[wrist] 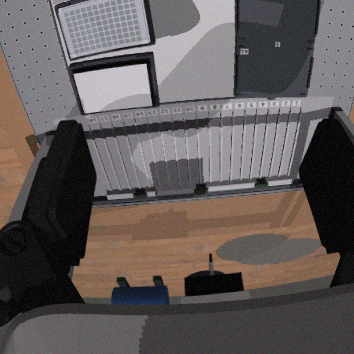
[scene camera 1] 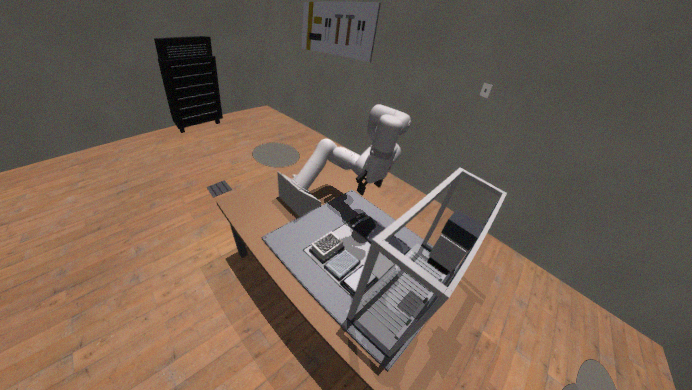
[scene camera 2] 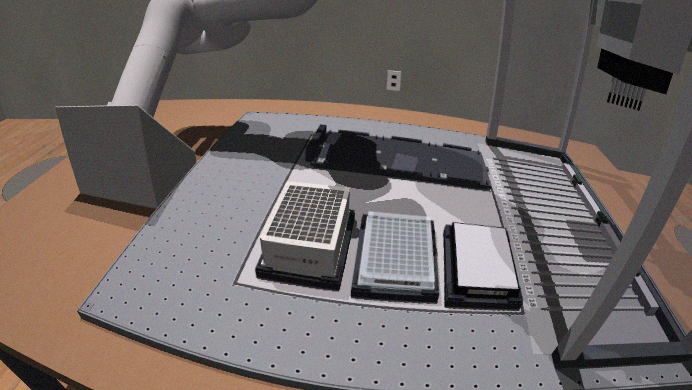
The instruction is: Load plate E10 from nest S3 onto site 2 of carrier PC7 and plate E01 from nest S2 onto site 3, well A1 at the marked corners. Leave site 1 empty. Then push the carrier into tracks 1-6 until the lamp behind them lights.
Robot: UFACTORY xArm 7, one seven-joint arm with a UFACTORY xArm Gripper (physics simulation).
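A tall white gridded plate marked E97 sits in the left nest in the second scene view. A clear gridded plate sits in the middle nest, and a flat white-topped plate in the right nest; their labels are too small to read. The dark carrier lies along the back of the board, beside the track area, with no plate on its visible part. My gripper is open and empty, high above the board; scene camera 2 does not show it.
The numbered tracks lie under a grey upright frame. Small dark green-tinted blocks stand behind the tracks. A pipetting head hangs inside the frame. The arm's grey base stands left of the perforated board.
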